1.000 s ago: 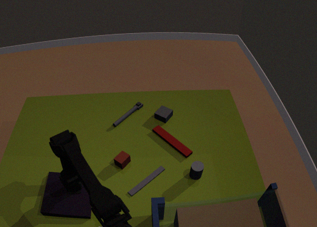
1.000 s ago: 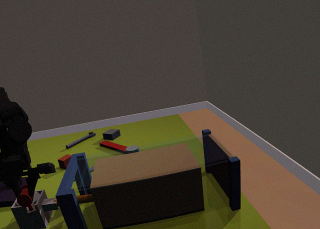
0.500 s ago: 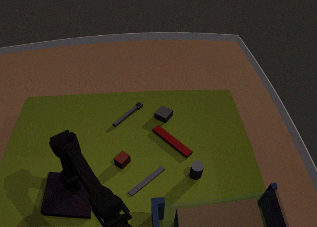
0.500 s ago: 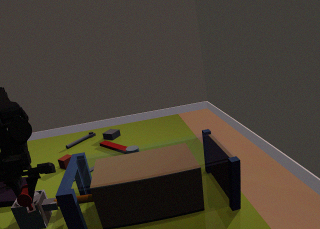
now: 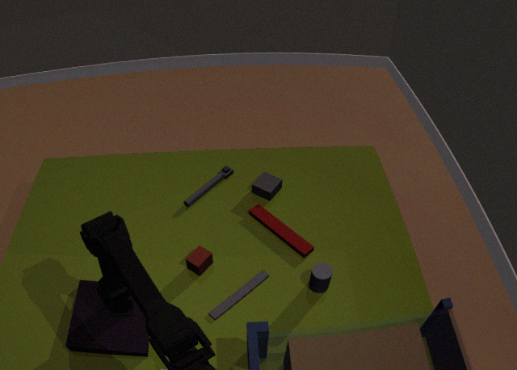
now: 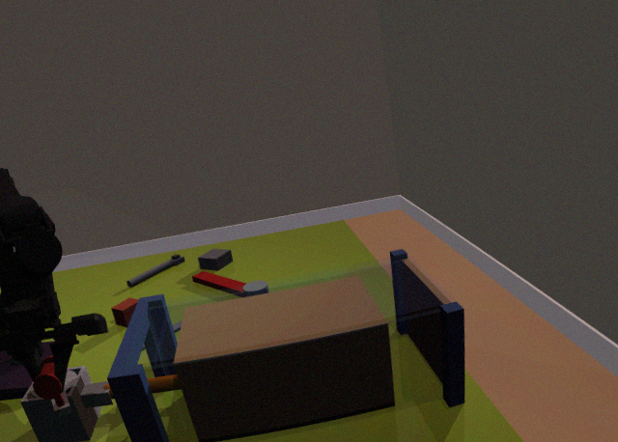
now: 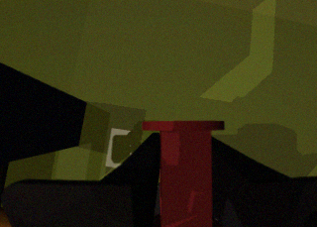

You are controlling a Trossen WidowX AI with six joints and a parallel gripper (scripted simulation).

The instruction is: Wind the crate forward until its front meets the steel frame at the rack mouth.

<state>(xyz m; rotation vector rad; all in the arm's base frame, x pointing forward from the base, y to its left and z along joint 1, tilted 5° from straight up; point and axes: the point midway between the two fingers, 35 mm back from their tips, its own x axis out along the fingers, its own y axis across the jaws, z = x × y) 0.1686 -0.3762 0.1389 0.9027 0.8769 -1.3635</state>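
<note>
The red crank grip lies 2 cm to the left of my gripper tip. From my gripper tip the other things lie so: winch handle: 1 cm behind, 5 cm to the left, 3 cm below; then blue steel frame: 12 cm ahead, 9 cm to the left, 3 cm below; then grey winch: 5 cm behind, 10 cm to the left, 10 cm below.
</note>
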